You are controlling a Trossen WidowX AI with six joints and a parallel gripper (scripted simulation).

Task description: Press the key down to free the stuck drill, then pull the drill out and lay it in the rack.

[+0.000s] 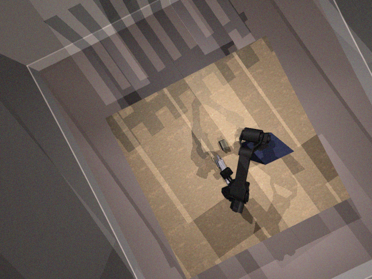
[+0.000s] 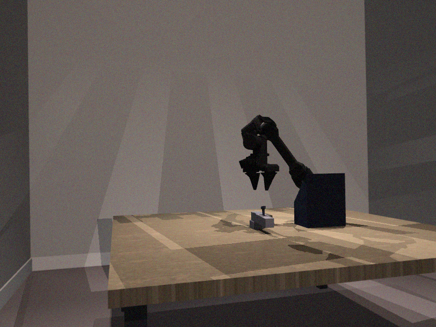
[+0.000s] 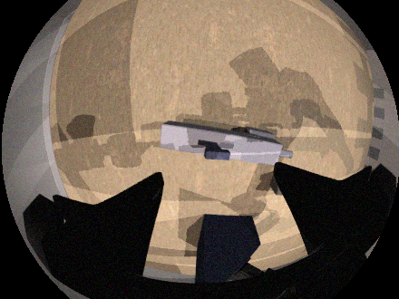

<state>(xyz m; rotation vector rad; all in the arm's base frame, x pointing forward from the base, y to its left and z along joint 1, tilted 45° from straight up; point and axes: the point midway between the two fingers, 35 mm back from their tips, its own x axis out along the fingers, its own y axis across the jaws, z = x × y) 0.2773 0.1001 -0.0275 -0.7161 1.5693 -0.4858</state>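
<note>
The drill lies 12 cm below my gripper tip, 8 cm to the right of it and 1 cm behind it. Round my gripper tip: thin dark stub (9 cm below, 1 cm to the right, 1 cm behind); then small grey rack (18 cm to the right, 15 cm below, 10 cm behind); then light grey block (13 cm below, 2 cm to the right, 1 cm behind).
</note>
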